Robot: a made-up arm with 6 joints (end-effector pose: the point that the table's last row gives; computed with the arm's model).
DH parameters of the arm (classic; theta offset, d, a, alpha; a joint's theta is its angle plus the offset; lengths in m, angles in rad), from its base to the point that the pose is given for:
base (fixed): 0 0.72 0.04 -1.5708
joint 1: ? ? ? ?
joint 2: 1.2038 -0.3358 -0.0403 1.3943
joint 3: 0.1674 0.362 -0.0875 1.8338
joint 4: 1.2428 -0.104 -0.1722 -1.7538
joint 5: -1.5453 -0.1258 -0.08 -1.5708
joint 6: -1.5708 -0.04 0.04 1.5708
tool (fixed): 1.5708 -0.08 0 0
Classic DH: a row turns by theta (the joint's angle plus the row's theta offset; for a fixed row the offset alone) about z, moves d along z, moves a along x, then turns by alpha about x.
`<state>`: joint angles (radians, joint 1 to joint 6).
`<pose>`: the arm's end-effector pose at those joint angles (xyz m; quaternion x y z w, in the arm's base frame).
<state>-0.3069 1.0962 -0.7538 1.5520 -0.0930 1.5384</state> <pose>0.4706 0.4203 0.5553 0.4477 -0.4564 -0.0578 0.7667</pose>
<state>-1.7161 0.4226 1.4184 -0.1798 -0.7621 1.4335</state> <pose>0.3135 -0.2411 0.9943 0.2754 0.1099 0.8315 0.4698</pose>
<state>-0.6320 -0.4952 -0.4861 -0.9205 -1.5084 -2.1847</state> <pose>0.2745 -0.2775 0.7580 -0.8270 0.2682 0.4551 0.1922</pose>
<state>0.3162 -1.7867 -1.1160 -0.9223 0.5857 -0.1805</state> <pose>-0.0815 -0.1396 0.7412 -0.2443 0.3962 -0.3674 0.8052</pose>
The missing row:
joint 1: 0 -0.03 0.08 1.5708
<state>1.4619 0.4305 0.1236 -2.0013 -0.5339 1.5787</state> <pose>-0.1671 -0.4361 0.2271 -0.5876 -0.6803 -0.4277 0.0953</pose>
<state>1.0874 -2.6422 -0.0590 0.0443 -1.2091 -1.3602</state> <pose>-0.1436 0.0572 0.8535 0.0117 0.7778 -0.6218 0.0902</pose>
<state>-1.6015 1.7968 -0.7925 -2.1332 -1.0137 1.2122</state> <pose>0.0086 0.2838 1.1117 -0.9263 0.1803 -0.0694 0.3234</pose>
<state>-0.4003 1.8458 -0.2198 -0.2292 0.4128 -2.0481</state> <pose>0.2970 0.0461 0.7944 -0.4294 -0.8585 0.2195 0.1744</pose>
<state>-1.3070 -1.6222 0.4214 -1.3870 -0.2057 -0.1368</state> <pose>0.2777 -0.2076 0.2517 -0.0740 -0.7276 -0.2044 0.6506</pose>
